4 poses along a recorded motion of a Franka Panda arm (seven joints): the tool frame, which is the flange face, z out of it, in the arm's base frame.
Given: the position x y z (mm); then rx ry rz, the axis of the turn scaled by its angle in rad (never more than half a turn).
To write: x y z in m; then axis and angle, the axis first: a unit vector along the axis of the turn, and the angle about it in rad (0 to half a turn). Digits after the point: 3 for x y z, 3 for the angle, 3 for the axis.
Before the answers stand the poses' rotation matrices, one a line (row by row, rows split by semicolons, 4 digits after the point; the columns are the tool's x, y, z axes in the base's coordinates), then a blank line. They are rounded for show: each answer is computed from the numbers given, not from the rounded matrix.
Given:
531 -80 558 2.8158 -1.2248 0.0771
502 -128 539 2.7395 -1.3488 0.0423
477 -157 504 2.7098 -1.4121 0.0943
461 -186 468 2.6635 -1.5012 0.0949
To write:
0.6811 -0.7319 0.0181; -0.7284 -0.6799 -0.0841; 0.0738 0.0441 -0.9963
0.6102 -0.7921 -0.0139; -0.7897 -0.6068 -0.0908; 0.0635 0.0664 -0.9958
0.5721 -0.8200 0.0156; -0.8148 -0.5705 -0.1032; 0.0936 0.0463 -0.9945
0.5172 -0.8558 0.0134; -0.8506 -0.5157 -0.1023; 0.0945 0.0415 -0.9947

0.531 -0.080 0.558 0.917 -0.399 0.025 3.072
0.502 -0.128 0.539 0.897 -0.442 0.014 3.054
0.477 -0.157 0.504 0.886 -0.462 0.031 3.057
0.461 -0.186 0.468 0.871 -0.491 0.031 3.059

